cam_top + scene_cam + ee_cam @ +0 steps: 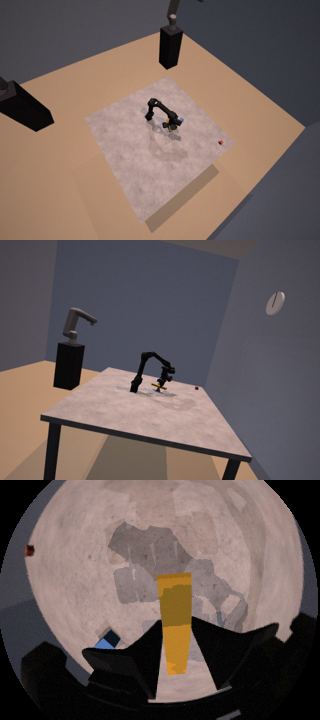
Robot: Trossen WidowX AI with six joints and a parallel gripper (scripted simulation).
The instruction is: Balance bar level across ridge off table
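Now: gripper tip 30 mm past the yellow bar and 10 mm to the right of it. Round my gripper tip: blue piece: 10 mm behind, 180 mm to the left, 40 mm below; then small red cube: 470 mm ahead, 380 mm to the left, 40 mm below.
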